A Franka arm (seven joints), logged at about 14 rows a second.
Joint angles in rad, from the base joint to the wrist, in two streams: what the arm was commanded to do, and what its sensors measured. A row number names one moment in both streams.
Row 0, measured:
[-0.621 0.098 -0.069 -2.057 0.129 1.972 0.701]
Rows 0 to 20, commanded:
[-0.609 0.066 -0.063 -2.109 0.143 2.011 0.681]
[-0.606 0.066 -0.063 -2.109 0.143 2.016 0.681]
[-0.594 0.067 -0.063 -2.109 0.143 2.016 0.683]
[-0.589 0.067 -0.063 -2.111 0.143 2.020 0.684]
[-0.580 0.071 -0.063 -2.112 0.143 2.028 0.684]
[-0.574 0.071 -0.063 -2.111 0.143 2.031 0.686]
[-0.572 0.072 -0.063 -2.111 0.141 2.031 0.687]
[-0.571 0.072 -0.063 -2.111 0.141 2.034 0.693]
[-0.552 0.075 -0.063 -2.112 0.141 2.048 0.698]
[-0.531 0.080 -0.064 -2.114 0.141 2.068 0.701]
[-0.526 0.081 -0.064 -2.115 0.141 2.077 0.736]
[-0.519 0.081 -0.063 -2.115 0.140 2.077 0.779]
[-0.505 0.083 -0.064 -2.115 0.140 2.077 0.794]
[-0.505 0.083 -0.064 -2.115 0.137 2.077 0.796]
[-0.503 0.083 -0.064 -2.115 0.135 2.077 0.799]
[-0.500 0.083 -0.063 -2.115 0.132 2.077 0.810]
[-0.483 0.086 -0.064 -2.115 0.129 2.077 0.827]
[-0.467 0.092 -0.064 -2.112 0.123 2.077 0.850]
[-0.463 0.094 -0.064 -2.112 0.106 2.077 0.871]
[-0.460 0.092 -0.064 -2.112 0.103 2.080 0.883]
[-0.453 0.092 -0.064 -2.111 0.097 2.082 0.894]
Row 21, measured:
[-0.475 0.102 -0.059 -2.089 0.114 2.057 0.857]
